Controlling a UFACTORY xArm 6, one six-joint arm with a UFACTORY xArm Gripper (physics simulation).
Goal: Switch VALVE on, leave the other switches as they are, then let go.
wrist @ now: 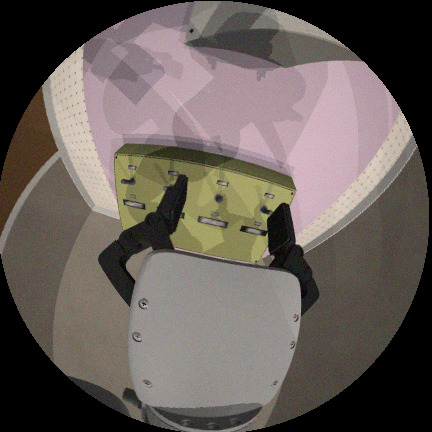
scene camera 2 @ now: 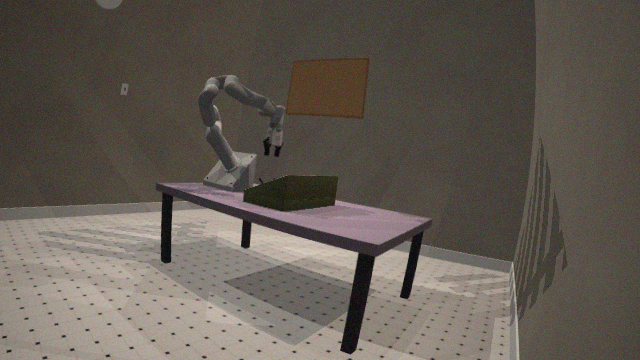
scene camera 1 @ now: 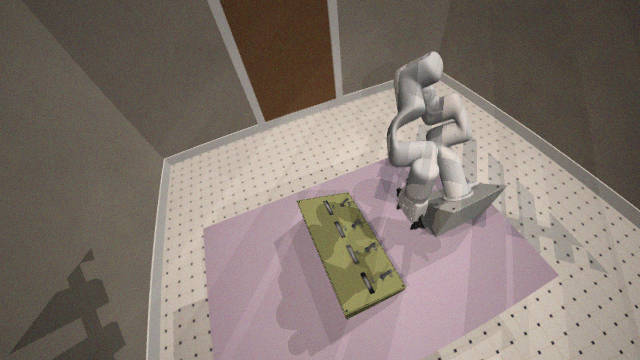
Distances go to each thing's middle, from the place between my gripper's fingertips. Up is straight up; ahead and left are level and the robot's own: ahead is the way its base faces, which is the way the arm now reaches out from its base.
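Olive switch panel (scene camera 1: 355,273): my hand 23 cm short of it, 2 cm left of it, 16 cm above it.
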